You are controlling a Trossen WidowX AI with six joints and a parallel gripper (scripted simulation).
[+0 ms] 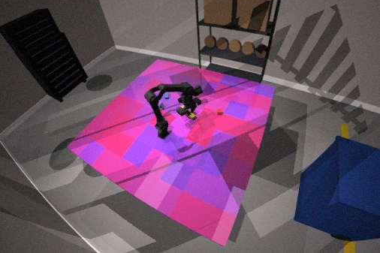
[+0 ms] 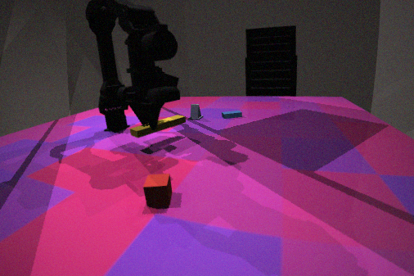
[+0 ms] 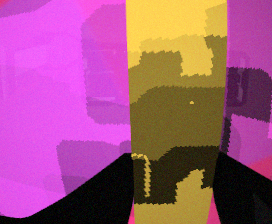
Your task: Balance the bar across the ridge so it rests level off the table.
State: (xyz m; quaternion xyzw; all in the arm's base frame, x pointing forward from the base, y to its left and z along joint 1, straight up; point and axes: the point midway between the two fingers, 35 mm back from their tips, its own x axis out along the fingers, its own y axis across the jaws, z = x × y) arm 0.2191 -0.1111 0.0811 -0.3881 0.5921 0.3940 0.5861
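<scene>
Now: the small blue block 300 mm to the left of my gripper tip, 140 mm ahead of it and 40 mm below it. Also, from my gripper tip: red-orange cube: 180 mm to the right, 130 mm ahead, 30 mm below; then yellow bar: 30 mm to the left, 10 mm ahead.
</scene>
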